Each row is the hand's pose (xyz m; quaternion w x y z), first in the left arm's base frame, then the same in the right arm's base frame.
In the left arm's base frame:
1: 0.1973 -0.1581 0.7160 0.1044 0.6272 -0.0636 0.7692
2: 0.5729 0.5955 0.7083 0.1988 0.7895 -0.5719 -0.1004
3: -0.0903 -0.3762 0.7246 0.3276 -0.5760 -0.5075 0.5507
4: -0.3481 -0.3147 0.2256 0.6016 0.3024 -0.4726 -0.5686
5: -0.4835 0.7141 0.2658 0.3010 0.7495 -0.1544 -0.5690
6: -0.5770 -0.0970 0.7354 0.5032 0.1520 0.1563 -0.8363
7: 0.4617 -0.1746 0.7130 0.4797 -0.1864 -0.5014 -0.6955
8: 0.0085 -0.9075 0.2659 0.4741 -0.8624 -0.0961 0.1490
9: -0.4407 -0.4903 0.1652 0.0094 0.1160 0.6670 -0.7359
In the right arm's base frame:
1: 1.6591 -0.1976 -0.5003 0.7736 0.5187 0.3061 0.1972
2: 1.7596 -0.6498 -1.2035 0.8119 0.0543 -0.5811 -0.0167
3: 1.5458 0.0902 -0.3142 0.1586 -0.5136 0.4188 0.7319
4: 0.9815 0.0614 -0.3099 0.4989 -0.6136 -0.5317 -0.3032
5: 0.8371 0.0261 -1.3377 0.5271 -0.0577 -0.6241 -0.5739
6: 1.2808 0.4677 -0.6339 0.0261 -0.5033 -0.3574 -0.7863
7: 1.7909 -0.4238 -0.4596 0.0673 -0.8492 -0.5060 -0.1351
8: 1.2589 -0.1274 0.2964 0.2440 0.7666 -0.5199 -0.2872
9: 0.9022 0.1412 -0.1356 0.4112 -0.0268 0.1778 0.8937

